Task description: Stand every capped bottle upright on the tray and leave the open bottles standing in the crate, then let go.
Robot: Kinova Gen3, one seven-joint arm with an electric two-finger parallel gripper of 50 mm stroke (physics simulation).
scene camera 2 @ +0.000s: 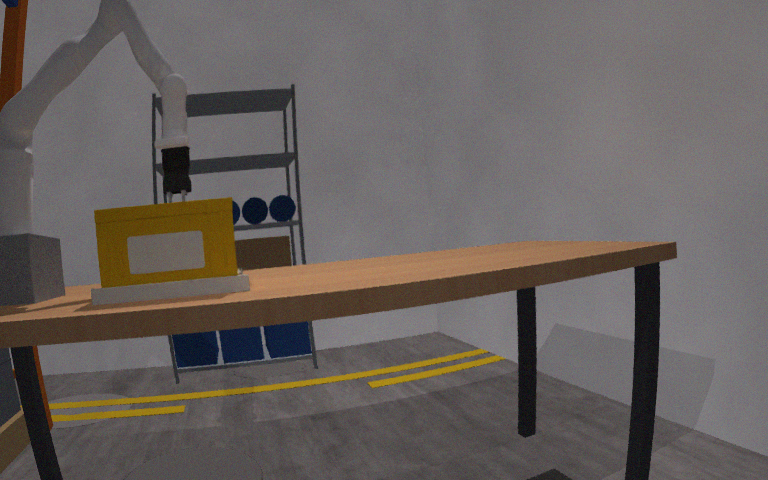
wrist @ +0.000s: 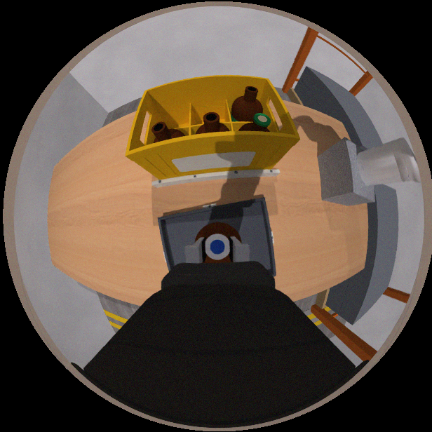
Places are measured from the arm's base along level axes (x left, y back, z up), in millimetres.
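Pixels of known places: arm's base at its link origin: (scene camera 2: 14,238).
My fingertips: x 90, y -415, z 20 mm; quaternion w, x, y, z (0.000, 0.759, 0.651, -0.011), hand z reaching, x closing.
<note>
Ahead of a thing's pixels: the offset from my fingertips to its top centre. "*": to the spot under its first point. Level surfaces: height alone.
My gripper (scene camera 2: 176,198) (wrist: 217,245) is shut on a brown bottle with a white and blue cap (wrist: 217,246), held upright over the dark tray (wrist: 182,235) in the wrist view. Whether its base touches the tray is hidden. The yellow crate {dz +9, dx -235, dy +26 mm} (scene camera 2: 110,249) (wrist: 142,160) holds three open brown bottles, at the left (wrist: 160,131), in the middle (wrist: 211,120) and at the back right (wrist: 249,106). A bottle with a green and white cap (wrist: 261,119) stands in the crate's near right part. In the scene view the crate hides the tray and the held bottle.
The crate has a pale strip {* dz -151, dx -338, dy +35 mm} (scene camera 2: 169,290) (wrist: 215,177) along its base on the wooden table {dz -166 mm} (scene camera 2: 396,271) (wrist: 100,210). The arm's grey base block (scene camera 2: 28,266) (wrist: 345,172) stands beside the crate. A shelf rack (scene camera 2: 300,226) stands behind the table.
</note>
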